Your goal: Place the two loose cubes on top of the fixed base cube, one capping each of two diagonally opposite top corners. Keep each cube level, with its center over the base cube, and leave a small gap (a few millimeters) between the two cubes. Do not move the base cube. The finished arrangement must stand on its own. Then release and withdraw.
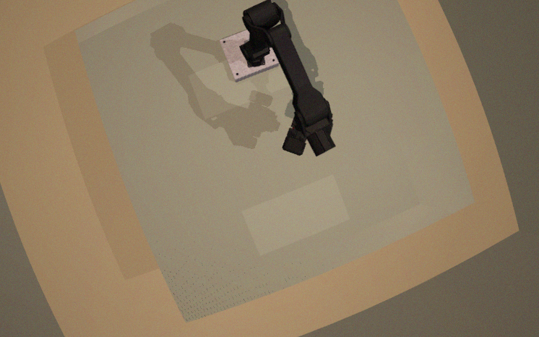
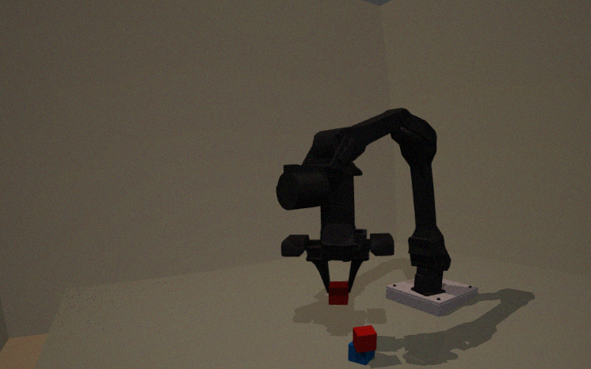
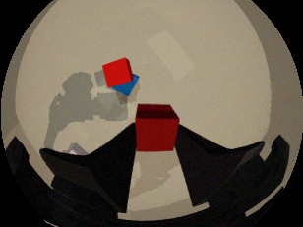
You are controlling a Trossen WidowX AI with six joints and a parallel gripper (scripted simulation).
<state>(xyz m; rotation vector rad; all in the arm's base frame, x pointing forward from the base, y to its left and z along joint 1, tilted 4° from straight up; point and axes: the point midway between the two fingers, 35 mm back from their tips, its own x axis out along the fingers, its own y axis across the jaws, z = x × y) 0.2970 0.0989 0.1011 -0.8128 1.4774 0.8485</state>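
My gripper tip is now 2 cm past the blue cube, 5 cm to the right of it and 10 cm above it. Round my gripper tip: red cube (right at my gripper tip).
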